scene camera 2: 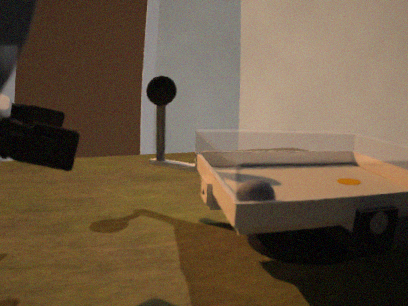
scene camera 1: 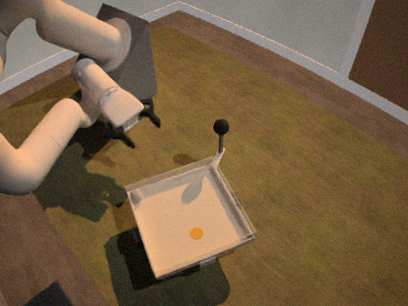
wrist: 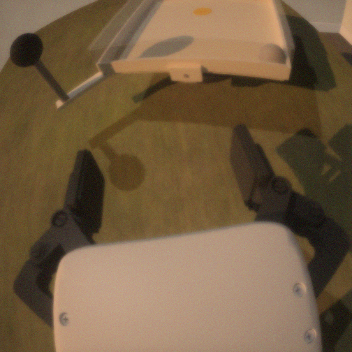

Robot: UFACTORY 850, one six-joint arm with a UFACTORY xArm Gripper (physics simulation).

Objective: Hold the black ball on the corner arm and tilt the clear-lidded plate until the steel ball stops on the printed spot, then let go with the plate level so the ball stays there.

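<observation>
The black ball (scene camera 1: 221, 126) (scene camera 2: 161, 90) (wrist: 26, 49) stands on a post at the end of the corner arm (scene camera 1: 218, 158) (scene camera 2: 175, 163) (wrist: 82, 90). The clear-lidded plate (scene camera 1: 165, 245) (scene camera 2: 300, 212) (wrist: 140, 67) is a pale square tray. The steel ball (scene camera 1: 136, 196) (scene camera 2: 255, 191) (wrist: 272, 52) lies inside at a corner, the left one in scene camera 1, away from the orange printed spot (scene camera 1: 196, 233) (scene camera 2: 348, 181) (wrist: 202, 11). My gripper (scene camera 1: 146, 135) (scene camera 2: 70, 135) (wrist: 162, 152) is open and empty, apart from the black ball and the plate.
The plate stands raised on a dark support that is mostly hidden. A grey block (scene camera 1: 145, 65) is behind the arm in scene camera 1. Shadows of the arm, ball and plate lie on the green-brown mat (scene camera 1: 310, 200). Walls and a brown panel (scene camera 1: 385, 55) (scene camera 2: 80, 75) are beyond.
</observation>
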